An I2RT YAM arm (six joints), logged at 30 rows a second.
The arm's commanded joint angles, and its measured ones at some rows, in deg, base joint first. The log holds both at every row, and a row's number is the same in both.
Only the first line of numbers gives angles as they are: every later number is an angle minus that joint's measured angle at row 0.
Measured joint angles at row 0: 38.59 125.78 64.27 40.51 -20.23 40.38
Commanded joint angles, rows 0 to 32: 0.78 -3.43 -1.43 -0.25 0.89 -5.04; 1.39 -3.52 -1.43 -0.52 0.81 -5.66; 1.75 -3.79 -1.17 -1.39 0.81 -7.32; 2.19 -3.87 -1.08 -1.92 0.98 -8.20; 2.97 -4.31 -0.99 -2.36 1.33 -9.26; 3.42 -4.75 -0.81 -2.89 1.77 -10.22; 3.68 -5.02 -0.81 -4.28 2.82 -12.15; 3.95 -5.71 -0.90 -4.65 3.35 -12.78; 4.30 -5.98 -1.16 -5.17 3.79 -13.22; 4.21 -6.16 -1.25 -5.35 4.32 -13.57; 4.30 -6.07 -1.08 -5.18 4.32 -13.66; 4.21 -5.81 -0.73 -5.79 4.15 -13.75; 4.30 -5.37 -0.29 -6.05 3.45 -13.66; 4.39 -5.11 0.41 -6.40 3.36 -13.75; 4.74 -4.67 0.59 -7.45 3.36 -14.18; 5.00 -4.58 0.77 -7.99 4.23 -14.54; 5.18 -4.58 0.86 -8.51 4.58 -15.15; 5.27 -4.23 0.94 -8.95 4.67 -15.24; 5.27 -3.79 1.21 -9.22 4.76 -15.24; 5.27 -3.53 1.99 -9.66 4.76 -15.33; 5.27 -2.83 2.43 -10.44 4.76 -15.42; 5.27 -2.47 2.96 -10.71 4.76 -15.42; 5.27 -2.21 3.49 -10.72 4.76 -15.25; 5.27 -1.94 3.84 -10.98 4.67 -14.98; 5.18 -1.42 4.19 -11.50 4.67 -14.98; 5.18 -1.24 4.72 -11.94 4.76 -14.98; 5.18 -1.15 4.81 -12.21 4.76 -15.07; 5.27 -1.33 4.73 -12.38 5.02 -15.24; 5.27 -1.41 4.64 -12.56 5.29 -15.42; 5.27 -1.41 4.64 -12.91 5.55 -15.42; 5.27 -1.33 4.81 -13.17 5.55 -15.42; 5.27 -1.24 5.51 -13.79 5.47 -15.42; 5.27 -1.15 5.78 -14.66 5.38 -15.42
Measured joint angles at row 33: 4.44 -2.41 3.83 -11.10 4.48 -14.16
